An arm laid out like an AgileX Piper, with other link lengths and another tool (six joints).
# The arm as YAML. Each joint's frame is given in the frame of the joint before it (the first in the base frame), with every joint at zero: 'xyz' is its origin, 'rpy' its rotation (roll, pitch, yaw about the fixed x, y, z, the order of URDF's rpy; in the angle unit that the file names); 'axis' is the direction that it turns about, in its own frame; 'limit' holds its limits. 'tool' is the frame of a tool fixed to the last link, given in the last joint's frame.
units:
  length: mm
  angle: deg
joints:
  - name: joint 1
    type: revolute
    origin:
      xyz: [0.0, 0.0, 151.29]
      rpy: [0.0, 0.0, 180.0]
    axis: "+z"
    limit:
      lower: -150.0
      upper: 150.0
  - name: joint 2
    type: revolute
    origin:
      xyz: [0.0, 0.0, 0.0]
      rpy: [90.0, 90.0, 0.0]
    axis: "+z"
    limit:
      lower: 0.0
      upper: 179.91
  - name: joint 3
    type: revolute
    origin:
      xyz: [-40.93, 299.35, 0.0]
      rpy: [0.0, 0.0, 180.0]
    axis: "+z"
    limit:
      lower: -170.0
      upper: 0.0
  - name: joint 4
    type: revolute
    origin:
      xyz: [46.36, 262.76, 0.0]
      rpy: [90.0, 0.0, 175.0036]
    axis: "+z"
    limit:
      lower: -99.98
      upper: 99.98
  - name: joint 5
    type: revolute
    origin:
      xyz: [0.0, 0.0, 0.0]
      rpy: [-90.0, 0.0, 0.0]
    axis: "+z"
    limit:
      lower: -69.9
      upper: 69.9
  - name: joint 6
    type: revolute
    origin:
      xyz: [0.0, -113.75, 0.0]
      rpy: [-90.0, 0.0, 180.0]
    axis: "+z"
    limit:
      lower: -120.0
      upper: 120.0
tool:
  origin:
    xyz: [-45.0, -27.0, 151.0]
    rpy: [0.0, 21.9, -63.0]
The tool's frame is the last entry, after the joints.
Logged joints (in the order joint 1, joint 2, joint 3, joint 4, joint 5, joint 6), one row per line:
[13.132 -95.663 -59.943 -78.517 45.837 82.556]
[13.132 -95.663 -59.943 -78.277 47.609 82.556]
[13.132 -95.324 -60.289 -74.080 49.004 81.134]
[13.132 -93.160 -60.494 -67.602 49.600 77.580]
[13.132 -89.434 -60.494 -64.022 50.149 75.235]
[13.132 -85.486 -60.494 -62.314 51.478 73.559]
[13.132 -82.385 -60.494 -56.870 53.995 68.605]
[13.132 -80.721 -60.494 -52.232 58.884 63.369]
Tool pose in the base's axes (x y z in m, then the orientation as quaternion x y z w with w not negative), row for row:
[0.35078 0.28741 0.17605 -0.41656 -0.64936 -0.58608 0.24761]
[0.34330 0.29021 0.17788 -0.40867 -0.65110 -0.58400 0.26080]
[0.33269 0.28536 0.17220 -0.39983 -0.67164 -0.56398 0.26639]
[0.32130 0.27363 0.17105 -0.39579 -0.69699 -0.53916 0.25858]
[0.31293 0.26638 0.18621 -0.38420 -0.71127 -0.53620 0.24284]
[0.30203 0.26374 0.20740 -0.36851 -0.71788 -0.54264 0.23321]
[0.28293 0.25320 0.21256 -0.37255 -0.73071 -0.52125 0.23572]
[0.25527 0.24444 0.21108 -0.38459 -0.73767 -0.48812 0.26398]
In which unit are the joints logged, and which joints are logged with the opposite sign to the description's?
The joints are logged in degrees. Opposite sign: joint 2, joint 4, joint 6.
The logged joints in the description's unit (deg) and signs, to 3 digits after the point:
[13.132 95.663 -59.943 78.517 45.837 -82.556]
[13.132 95.663 -59.943 78.277 47.609 -82.556]
[13.132 95.324 -60.289 74.080 49.004 -81.134]
[13.132 93.160 -60.494 67.602 49.600 -77.580]
[13.132 89.434 -60.494 64.022 50.149 -75.235]
[13.132 85.486 -60.494 62.314 51.478 -73.559]
[13.132 82.385 -60.494 56.870 53.995 -68.605]
[13.132 80.721 -60.494 52.232 58.884 -63.369]

